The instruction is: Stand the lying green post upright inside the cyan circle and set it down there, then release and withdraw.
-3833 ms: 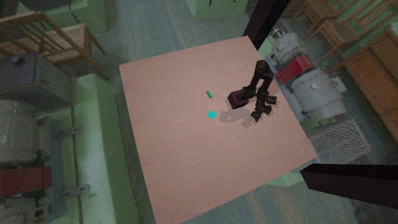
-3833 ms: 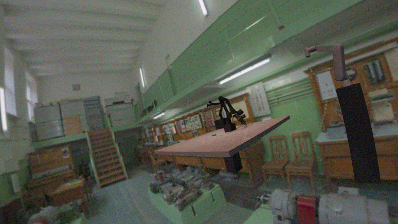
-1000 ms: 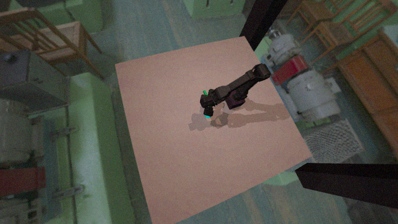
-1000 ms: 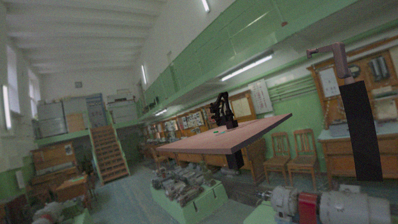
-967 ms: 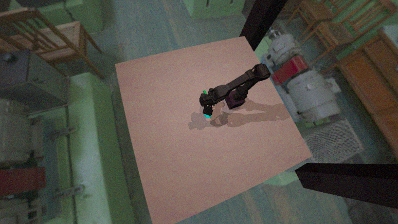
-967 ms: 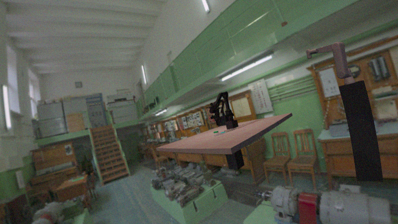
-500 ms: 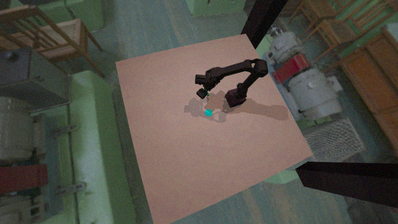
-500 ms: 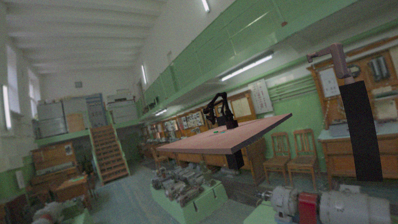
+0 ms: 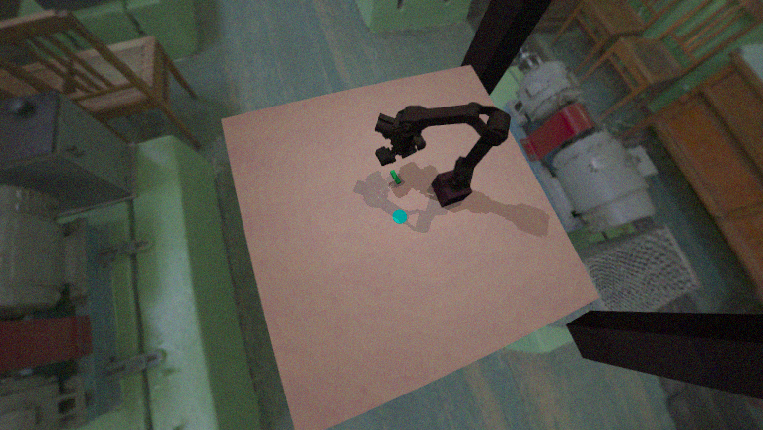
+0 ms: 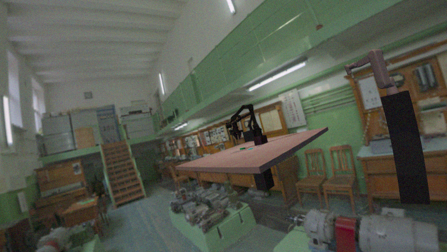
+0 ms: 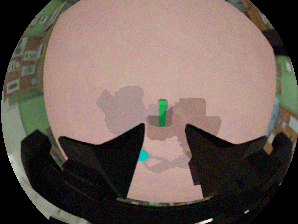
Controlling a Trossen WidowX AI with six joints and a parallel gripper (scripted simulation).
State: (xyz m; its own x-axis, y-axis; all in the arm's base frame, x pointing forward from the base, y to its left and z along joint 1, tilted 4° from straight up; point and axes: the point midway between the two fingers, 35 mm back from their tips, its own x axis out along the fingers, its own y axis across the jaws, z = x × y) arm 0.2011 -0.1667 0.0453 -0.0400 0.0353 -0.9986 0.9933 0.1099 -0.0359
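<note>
Now: the green post 2 cm to the left of my gripper tip and 11 cm below it. Also, from my gripper tip: cyan circle 5 cm ahead, 19 cm to the left, 12 cm below.
</note>
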